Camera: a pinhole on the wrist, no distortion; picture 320 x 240 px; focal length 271.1 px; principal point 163.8 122.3 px. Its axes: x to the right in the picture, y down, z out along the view. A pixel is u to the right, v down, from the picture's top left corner.
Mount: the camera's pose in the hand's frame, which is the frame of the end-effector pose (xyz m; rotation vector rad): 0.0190 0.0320 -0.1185 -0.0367 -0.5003 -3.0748
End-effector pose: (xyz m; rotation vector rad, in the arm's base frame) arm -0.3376 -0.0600 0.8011 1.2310 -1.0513 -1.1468
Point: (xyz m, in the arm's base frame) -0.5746 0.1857 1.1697
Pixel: outside the picture
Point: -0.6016 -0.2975 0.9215
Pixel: 57 167
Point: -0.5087 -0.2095 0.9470
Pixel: 86 127
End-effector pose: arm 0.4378 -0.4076 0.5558 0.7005 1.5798 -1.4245
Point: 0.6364 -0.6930 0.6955
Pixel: 294 198
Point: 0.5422 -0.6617 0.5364
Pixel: 181 198
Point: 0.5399 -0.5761 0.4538
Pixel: 129 146
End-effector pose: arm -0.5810 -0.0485 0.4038 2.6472 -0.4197 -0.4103
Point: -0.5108 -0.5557 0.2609
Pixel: 25 26
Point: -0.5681 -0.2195 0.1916
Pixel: 94 201
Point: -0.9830 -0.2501 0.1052
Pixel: 286 162
